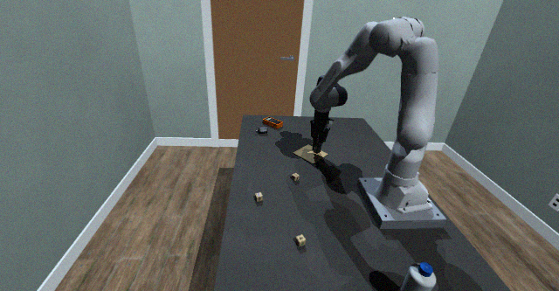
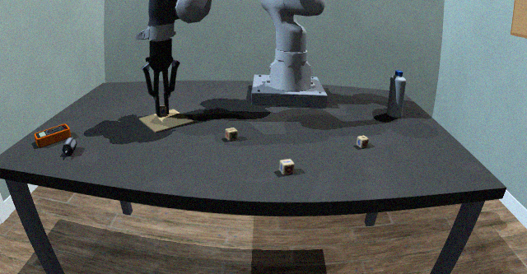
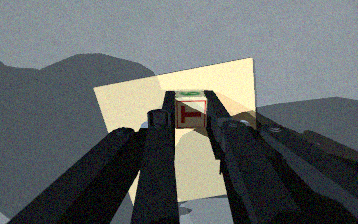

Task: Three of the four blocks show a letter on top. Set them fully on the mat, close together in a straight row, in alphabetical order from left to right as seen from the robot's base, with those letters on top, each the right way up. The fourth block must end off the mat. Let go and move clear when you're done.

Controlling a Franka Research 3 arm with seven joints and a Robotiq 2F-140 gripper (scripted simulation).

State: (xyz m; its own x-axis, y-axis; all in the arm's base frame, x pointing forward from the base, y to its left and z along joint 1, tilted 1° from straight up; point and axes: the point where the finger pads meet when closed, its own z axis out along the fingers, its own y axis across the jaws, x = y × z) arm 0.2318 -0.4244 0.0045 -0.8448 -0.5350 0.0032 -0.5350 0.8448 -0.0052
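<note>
My hand is 2 cm above the block. Also, from my hand: tan mat 4 cm ahead, 2 cm to the left, 4 cm below; orange device 23 cm ahead, 35 cm to the right, 3 cm below.
</note>
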